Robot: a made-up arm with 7 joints. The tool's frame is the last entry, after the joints.
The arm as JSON. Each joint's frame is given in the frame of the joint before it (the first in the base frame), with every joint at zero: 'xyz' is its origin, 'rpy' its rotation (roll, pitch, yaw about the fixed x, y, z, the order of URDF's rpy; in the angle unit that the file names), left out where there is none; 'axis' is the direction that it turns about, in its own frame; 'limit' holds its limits. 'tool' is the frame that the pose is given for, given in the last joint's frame.
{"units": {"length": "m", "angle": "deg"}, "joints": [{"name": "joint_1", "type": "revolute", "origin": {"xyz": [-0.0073, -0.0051, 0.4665], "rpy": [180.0, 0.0, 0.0]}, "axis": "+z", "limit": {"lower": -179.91, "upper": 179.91}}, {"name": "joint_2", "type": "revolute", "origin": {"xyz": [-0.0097, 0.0, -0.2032], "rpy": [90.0, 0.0, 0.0]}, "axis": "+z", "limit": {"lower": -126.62, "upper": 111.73}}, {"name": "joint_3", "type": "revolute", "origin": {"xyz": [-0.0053, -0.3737, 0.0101], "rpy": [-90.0, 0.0, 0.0]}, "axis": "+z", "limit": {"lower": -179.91, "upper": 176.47}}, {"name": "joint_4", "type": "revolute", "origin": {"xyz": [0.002, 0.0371, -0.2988], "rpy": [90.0, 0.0, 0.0]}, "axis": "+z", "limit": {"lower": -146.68, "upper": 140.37}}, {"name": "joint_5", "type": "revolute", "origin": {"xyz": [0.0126, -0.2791, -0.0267], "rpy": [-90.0, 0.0, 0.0]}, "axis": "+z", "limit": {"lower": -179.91, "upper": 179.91}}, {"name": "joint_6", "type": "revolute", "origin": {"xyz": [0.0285, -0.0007, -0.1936], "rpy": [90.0, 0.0, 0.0]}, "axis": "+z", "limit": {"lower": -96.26, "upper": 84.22}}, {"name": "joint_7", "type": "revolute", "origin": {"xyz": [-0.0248, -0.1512, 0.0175], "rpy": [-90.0, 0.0, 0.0]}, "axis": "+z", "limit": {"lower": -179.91, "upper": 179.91}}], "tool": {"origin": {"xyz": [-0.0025, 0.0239, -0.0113], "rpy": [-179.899, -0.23, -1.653]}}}
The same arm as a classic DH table. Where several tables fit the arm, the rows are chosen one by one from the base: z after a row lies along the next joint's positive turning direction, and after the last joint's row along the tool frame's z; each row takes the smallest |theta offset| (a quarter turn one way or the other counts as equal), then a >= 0, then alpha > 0; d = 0 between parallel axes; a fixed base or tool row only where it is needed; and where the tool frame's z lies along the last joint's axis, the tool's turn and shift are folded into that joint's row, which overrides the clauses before.
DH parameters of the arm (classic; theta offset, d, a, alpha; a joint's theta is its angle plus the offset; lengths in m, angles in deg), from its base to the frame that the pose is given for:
base (fixed): 34.94 0 -0.0089 180
joint_1: 34.94 -0.6697 -0.0097 90
joint_2: 0 0.0101 -0.0053 -90
joint_3: 0 -0.6725 0.002 90
joint_4: 0 -0.0638 0.0126 -90
joint_5: 0 -0.4727 0.0285 90
joint_6: 0 0.0182 -0.0248 -90
joint_7: -67.95 1.3559 -0.0231 -179.75
tool (fixed): -66.29 1.5184 0 0
Joint limits (deg, base to tool): -179.91..179.91 -126.62..111.73 -179.91..176.47 -146.68..140.37 -179.91..179.91 -96.26..84.22 -179.91..179.91

